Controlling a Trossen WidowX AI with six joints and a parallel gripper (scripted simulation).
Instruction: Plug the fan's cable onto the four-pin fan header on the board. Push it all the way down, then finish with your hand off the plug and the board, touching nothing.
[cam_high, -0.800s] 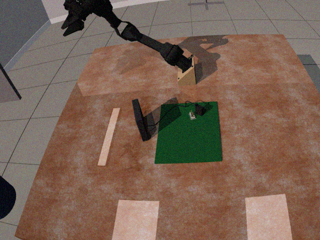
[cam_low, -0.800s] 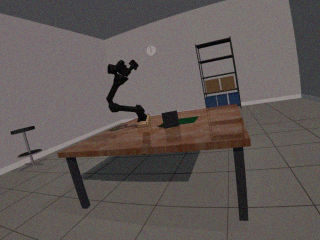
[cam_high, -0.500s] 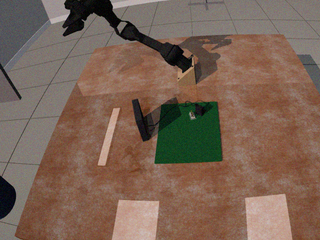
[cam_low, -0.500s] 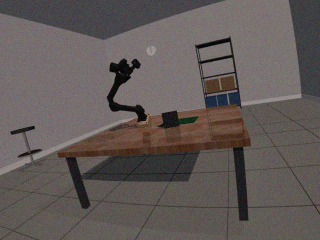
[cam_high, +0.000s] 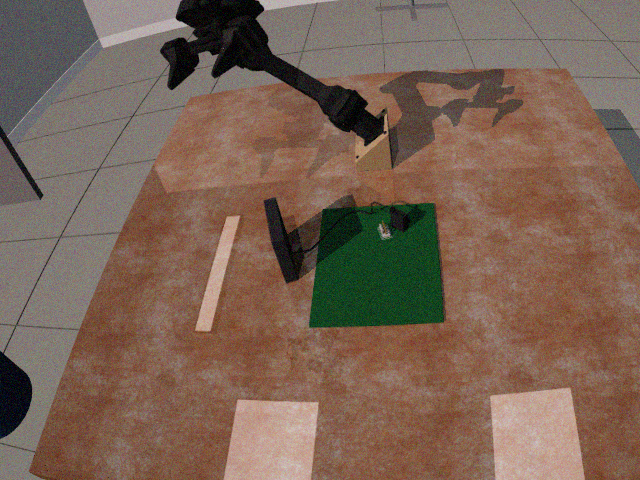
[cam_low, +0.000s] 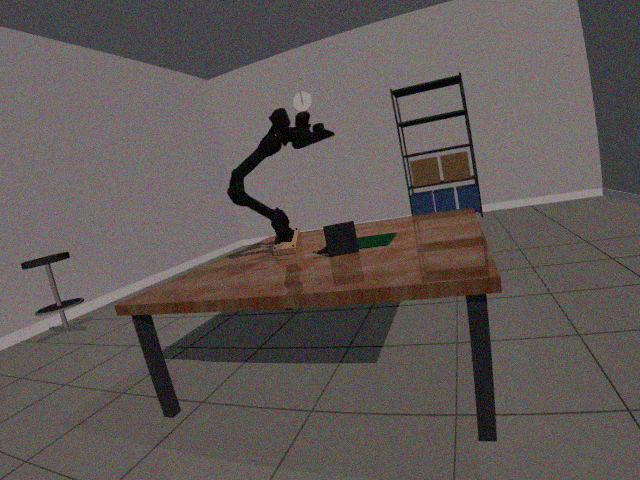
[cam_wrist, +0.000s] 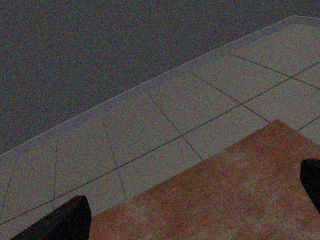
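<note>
Now: gripper tip 430 mm above the black plug, 270 mm to the right of it and 120 mm past it. Round my gripper tip: green board: 460 mm below, 230 mm to the left, 40 mm behind; then black fan: 390 mm below, 50 mm to the left, 50 mm behind; then header: 450 mm below, 240 mm to the left, 110 mm behind.
</note>
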